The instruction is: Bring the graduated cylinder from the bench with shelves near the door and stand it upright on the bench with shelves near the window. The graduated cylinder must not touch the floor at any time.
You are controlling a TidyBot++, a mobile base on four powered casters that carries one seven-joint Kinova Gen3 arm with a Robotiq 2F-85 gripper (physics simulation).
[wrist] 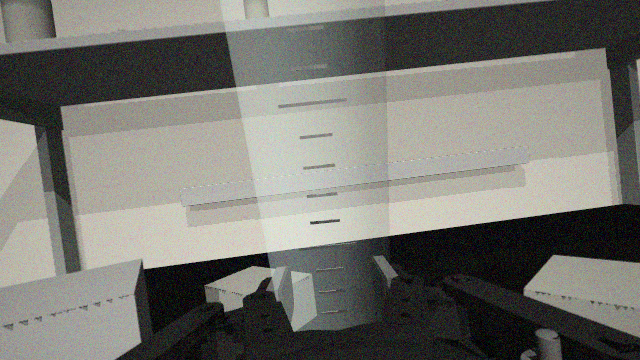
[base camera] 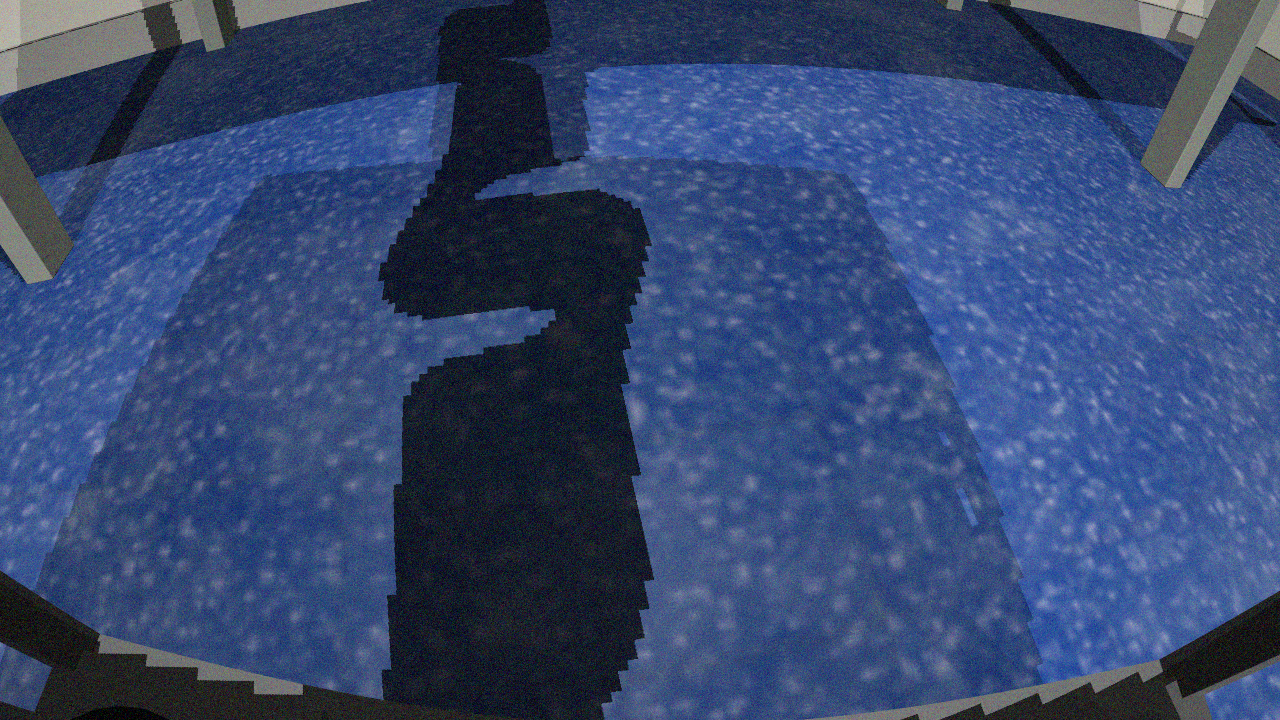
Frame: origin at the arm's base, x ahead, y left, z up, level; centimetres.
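Seen in the pictures: gripper, fingertip midpoint: (wrist: pixel 331 279).
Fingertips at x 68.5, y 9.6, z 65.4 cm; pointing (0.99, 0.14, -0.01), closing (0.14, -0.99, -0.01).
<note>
A point is followed by its place in that frame.
The graduated cylinder (wrist: pixel 345 200) @(y 7.9, x 60.5, z 70.3 cm) is clear, with dark graduation marks. In the wrist view it runs from the top edge down to the fingers, large and close to the camera. My gripper (wrist: pixel 331 279) @(y 9.6, x 68.5, z 65.4 cm) is shut on it, one finger pad on each side of its lower visible part. Behind it is a bench or shelf unit with a pale edge (wrist: pixel 125 33) @(y 42.1, x 98.3, z 97.0 cm) across the top of the view and a wide pale front panel (wrist: pixel 150 165) @(y 62.7, x 128.4, z 78.4 cm) below. Which bench this is, I cannot tell. The cylinder's far end is outside the wrist view. Neither the cylinder nor the gripper shows in the base view.
Two cylindrical items (wrist: pixel 28 20) @(y 64.6, x 102.9, z 105.4 cm) (wrist: pixel 256 9) stand above the pale edge. Pale boxes (wrist: pixel 70 325) @(y 25.7, x 68.4, z 63.8 cm) (wrist: pixel 240 287) @(y 24.6, x 90.0, z 57.6 cm) (wrist: pixel 590 285) @(y -12.3, x 83.7, z 57.6 cm) show low in the wrist view. In the base view, grey legs (base camera: pixel 1203 98) @(y -72.8, x 77.9, z -25.7 cm) (base camera: pixel 26 214) @(y 63.3, x 52.7, z -32.2 cm) stand on the blue speckled floor (base camera: pixel 760 358) @(y -8.1, x 42.2, z -39.6 cm) at right and left. A dark arm-shaped shadow crosses it.
</note>
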